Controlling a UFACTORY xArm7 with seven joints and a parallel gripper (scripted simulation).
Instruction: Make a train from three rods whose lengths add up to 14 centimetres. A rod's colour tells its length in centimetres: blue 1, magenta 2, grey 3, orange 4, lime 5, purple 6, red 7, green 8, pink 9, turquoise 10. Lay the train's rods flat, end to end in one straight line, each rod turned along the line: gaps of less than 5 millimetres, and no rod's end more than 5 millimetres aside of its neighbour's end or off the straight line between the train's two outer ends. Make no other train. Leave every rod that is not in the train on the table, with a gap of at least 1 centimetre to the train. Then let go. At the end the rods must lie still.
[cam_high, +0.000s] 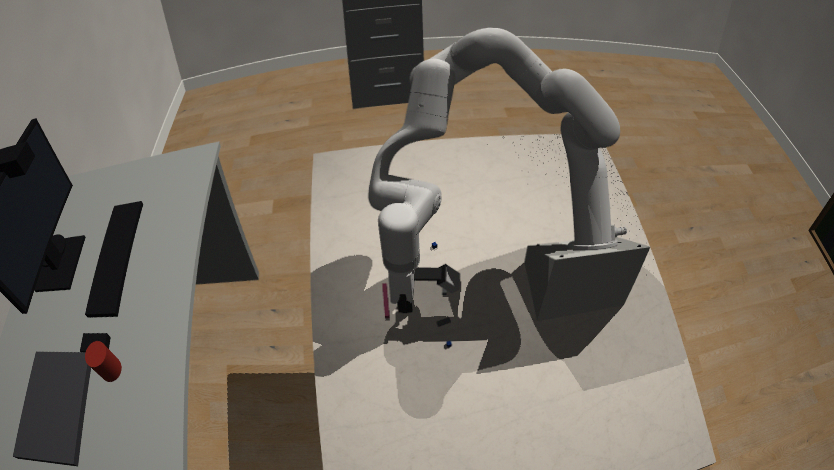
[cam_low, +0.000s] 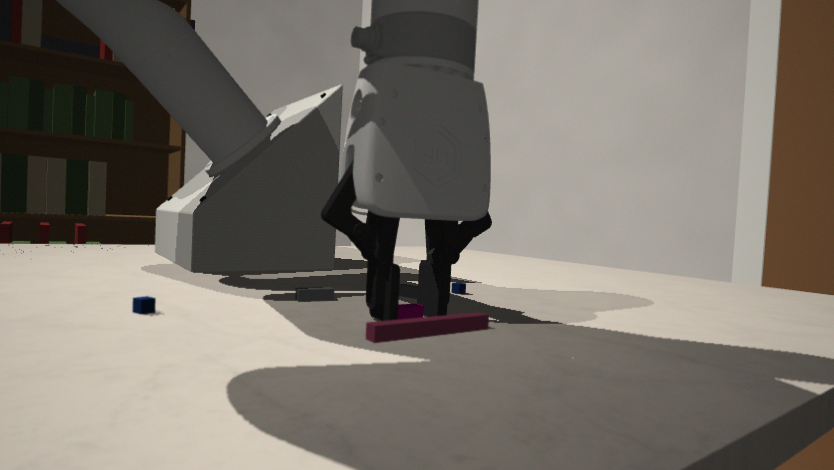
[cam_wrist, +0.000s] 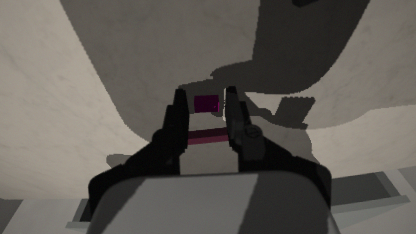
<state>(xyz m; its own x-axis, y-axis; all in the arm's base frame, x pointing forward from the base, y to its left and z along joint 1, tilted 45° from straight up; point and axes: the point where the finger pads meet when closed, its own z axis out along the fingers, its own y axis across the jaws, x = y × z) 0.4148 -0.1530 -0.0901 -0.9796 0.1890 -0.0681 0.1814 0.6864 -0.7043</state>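
Right now the magenta rod is 2 cm below my hand. Also, from my hand: pink rod 4 cm ahead, 2 cm to the right, 2 cm below; then grey rod 9 cm behind, 2 cm to the right, 2 cm below.
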